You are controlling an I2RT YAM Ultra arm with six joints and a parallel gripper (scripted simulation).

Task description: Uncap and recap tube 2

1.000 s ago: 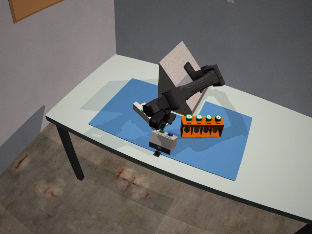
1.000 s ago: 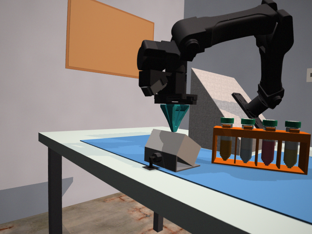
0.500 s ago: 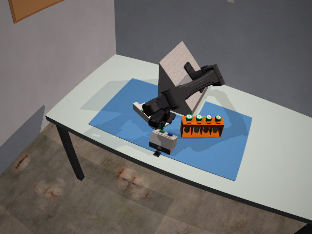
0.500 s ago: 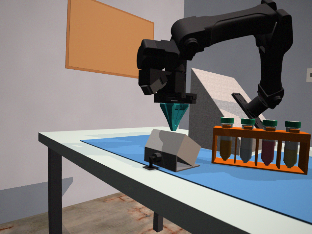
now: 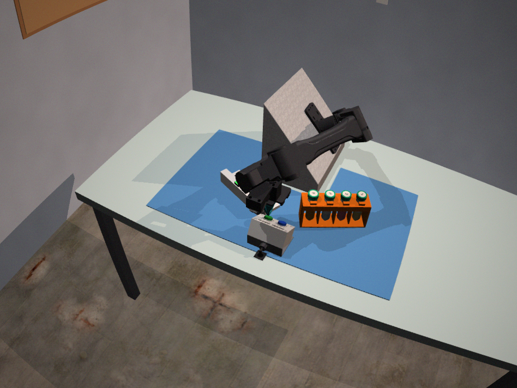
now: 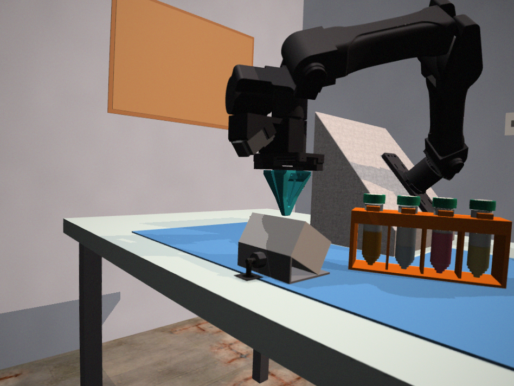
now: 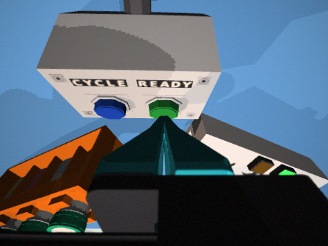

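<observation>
Right now my hand is 20 mm short of the key desk, 20 mm to the right of it and 40 mm above it. The rest, counted from my hand: cap 3: 130 mm behind, 140 mm to the left, 30 mm above; cap 4: 100 mm behind, 100 mm to the left, 30 mm above; cap 2: 150 mm behind, 190 mm to the left, 30 mm above.
</observation>
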